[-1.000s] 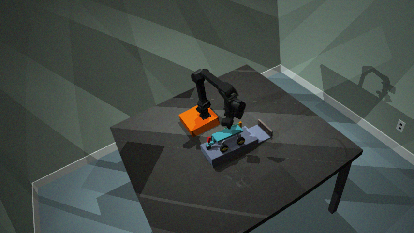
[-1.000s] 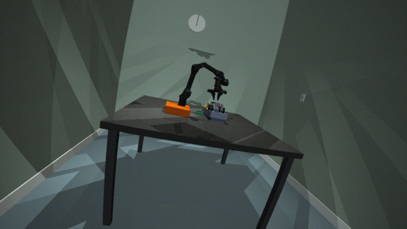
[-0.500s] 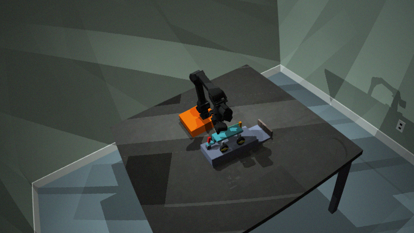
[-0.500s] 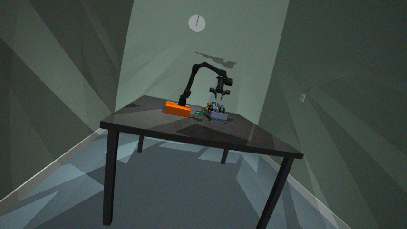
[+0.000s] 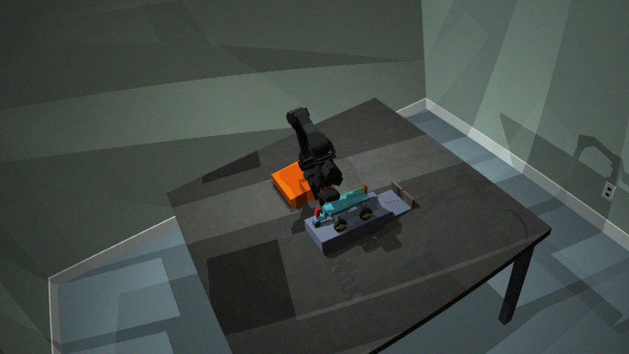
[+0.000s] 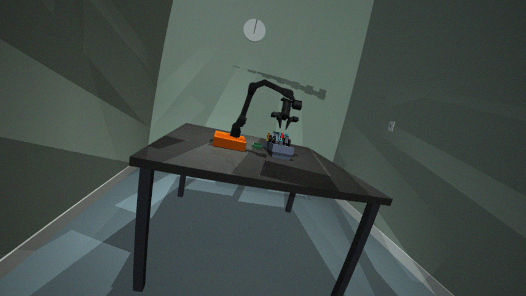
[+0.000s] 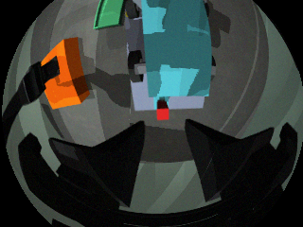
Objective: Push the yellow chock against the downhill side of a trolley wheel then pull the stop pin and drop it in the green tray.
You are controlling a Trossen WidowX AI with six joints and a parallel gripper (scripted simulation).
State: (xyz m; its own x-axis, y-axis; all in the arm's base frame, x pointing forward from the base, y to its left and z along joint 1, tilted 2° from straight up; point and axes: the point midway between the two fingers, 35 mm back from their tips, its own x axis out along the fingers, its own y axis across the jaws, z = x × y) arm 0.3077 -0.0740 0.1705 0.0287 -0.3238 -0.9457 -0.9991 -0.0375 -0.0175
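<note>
The red-headed stop pin is 60 mm below my gripper tip and 20 mm to the right of it. Also, from my gripper tip: teal-topped trolley (100 mm to the left, 80 mm below, 20 mm ahead); grey ramp (150 mm below, 100 mm to the left, 20 mm ahead); yellow chock (200 mm to the left, 110 mm below, 50 mm behind).
</note>
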